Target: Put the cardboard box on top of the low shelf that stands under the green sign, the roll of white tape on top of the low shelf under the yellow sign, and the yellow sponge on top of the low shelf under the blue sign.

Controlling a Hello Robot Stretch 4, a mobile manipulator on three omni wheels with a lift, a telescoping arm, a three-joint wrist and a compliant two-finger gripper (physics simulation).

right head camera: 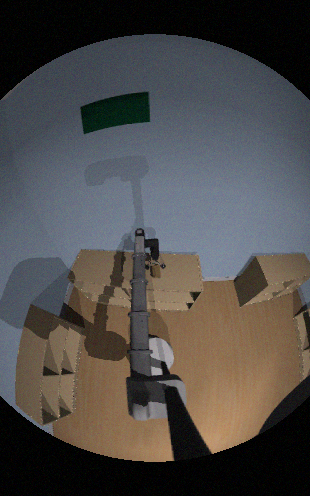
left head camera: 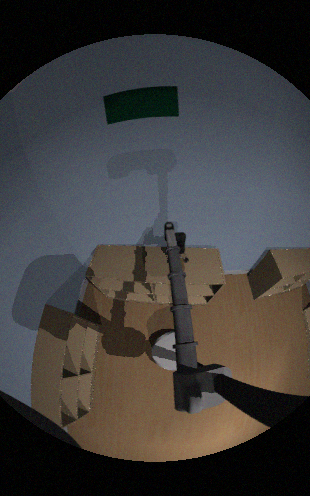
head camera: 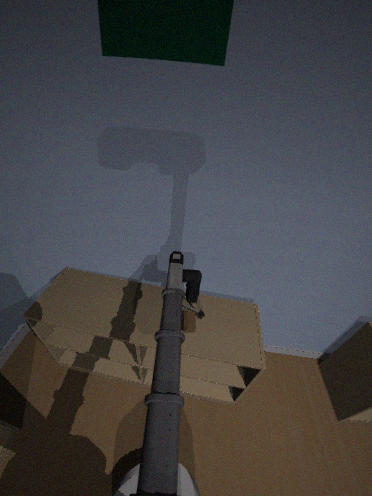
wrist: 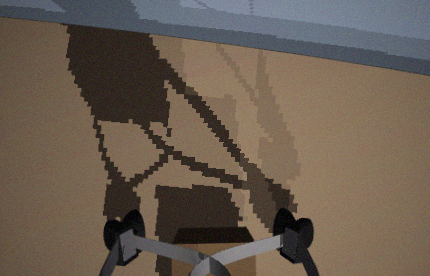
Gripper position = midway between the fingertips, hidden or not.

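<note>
Through the wrist view I see my gripper [wrist: 209,226]. The left head camera gives me a green sign [left head camera: 152,101], and the right head camera view has the sign in it as well [right head camera: 127,108].
</note>
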